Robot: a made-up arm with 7 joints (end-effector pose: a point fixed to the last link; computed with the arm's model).
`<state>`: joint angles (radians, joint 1 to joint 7).
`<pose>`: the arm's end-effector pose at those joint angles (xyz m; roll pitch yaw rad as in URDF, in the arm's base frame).
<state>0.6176 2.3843 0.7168 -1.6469 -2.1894 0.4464 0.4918</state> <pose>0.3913 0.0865 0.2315 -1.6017 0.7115 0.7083</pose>
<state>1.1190 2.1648 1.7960 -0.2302 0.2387 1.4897 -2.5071</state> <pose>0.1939 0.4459 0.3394 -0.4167 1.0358 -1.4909</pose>
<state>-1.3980 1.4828 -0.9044 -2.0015 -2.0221 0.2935 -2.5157</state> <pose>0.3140 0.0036 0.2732 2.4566 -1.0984 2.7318</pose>
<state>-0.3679 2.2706 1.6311 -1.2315 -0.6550 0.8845 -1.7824</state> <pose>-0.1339 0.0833 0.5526 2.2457 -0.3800 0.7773</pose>
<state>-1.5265 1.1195 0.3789 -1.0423 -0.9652 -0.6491 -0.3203</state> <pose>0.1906 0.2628 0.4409 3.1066 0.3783 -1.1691</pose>
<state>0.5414 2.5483 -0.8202 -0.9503 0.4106 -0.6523 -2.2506</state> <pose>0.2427 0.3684 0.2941 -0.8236 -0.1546 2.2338</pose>
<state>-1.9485 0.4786 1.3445 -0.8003 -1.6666 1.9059 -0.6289</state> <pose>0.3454 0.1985 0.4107 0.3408 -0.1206 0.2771</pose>
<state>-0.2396 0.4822 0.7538 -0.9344 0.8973 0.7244 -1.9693</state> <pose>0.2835 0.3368 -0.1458 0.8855 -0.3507 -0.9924</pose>
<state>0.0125 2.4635 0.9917 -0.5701 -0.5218 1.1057 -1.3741</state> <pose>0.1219 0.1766 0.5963 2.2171 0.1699 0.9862</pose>
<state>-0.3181 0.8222 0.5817 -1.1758 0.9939 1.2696 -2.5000</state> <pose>0.3488 0.3704 0.0568 0.8350 0.2532 -1.8166</pose>
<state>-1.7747 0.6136 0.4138 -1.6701 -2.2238 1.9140 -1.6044</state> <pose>0.1044 0.0540 0.5264 0.9296 -0.1246 0.8563</pose>
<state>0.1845 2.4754 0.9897 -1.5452 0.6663 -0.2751 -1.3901</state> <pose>0.2476 0.0037 0.4873 -2.4454 1.0668 -0.2858</pose>
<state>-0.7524 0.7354 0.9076 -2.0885 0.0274 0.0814 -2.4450</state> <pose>0.1845 0.2215 0.2979 2.9849 -0.0678 0.1666</pose>
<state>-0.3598 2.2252 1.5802 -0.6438 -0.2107 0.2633 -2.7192</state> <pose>-0.0711 0.2625 0.5208 2.6628 0.3494 1.1150</pose>
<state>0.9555 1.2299 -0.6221 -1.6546 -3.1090 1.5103 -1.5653</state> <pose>-0.0782 0.2073 -0.2748 -1.6480 -0.1149 0.5375</pose>
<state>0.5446 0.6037 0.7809 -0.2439 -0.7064 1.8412 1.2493</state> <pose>-0.1665 0.3153 -0.2308 2.1394 -0.4708 1.7103</pose>
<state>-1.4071 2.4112 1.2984 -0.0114 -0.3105 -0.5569 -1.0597</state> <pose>-0.2310 0.3656 0.2777 -2.8232 -0.9821 -0.8112</pose>
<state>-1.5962 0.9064 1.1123 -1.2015 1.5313 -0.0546 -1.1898</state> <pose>0.2190 0.3268 0.3739 -2.2758 0.1331 -3.1172</pose>
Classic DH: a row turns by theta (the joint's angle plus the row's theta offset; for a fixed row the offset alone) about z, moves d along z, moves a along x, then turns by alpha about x. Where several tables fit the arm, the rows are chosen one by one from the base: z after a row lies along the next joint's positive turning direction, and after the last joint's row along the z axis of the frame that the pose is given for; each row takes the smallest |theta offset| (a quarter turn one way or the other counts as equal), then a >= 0, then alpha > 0; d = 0 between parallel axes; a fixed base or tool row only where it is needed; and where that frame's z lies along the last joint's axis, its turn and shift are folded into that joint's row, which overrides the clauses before.
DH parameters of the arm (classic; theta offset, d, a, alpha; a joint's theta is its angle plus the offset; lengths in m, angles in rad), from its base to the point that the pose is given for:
base (fixed): 0 0.1028 0.009 -1.2217
joint 1: -1.5708 -0.0027 0.0161 -1.5708
joint 2: 1.2217 0.038 -0.007 1.5708
joint 3: 1.5708 -0.236 0.046 -1.5708
joint 4: 0 0 -0.058 1.5708
joint 5: 0 -0.258 -0.024 -1.5708
joint 6: 0 0.02 0.015 1.5708
joint 7: 1.095 0.2776 0.0123 0.0591
tool (fixed): -1.1463 -0.26 0 0

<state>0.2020 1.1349 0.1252 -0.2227 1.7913 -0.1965 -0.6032</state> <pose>-0.0128 0.4307 -0.1001 0.9880 -1.0539 0.5259</pose>
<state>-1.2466 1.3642 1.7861 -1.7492 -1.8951 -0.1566 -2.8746</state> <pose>-0.1220 0.3303 0.2455 3.0239 1.1491 2.6494</pose>
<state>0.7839 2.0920 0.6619 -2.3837 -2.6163 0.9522 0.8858</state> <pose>0.2966 0.0674 0.0774 -1.6530 1.3712 -0.2910</pose>
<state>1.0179 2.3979 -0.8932 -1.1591 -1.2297 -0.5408 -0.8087</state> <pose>0.1450 0.4219 0.0792 -0.6769 -1.0969 2.9627</pose>
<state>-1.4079 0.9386 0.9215 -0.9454 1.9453 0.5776 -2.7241</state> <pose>0.2821 0.3312 0.3511 2.9957 -0.2684 -1.9443</pose>
